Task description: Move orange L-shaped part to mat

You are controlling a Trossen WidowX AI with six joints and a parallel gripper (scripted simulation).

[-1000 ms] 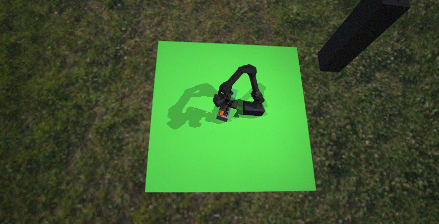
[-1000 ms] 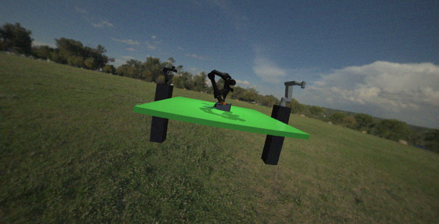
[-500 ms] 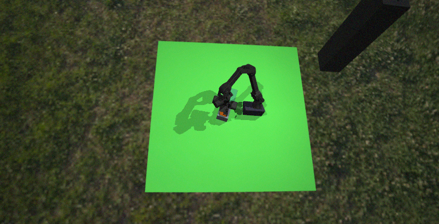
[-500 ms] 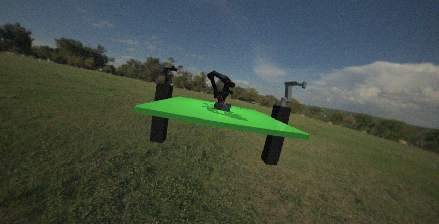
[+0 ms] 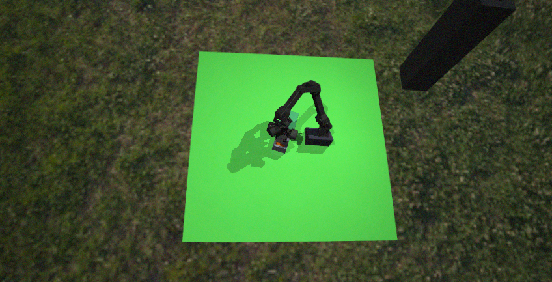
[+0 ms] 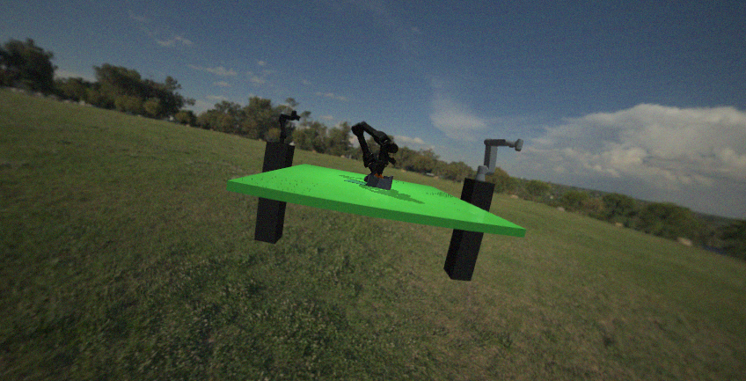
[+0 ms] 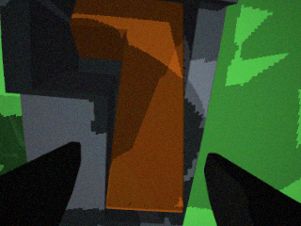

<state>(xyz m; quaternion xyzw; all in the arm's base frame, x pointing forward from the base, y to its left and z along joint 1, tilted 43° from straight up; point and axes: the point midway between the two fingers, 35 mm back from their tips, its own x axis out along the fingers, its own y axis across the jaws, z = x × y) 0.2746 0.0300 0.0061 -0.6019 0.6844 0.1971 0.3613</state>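
My gripper tip is 10 mm past the orange L-shaped part, 30 mm to the right of it and 40 mm above it.
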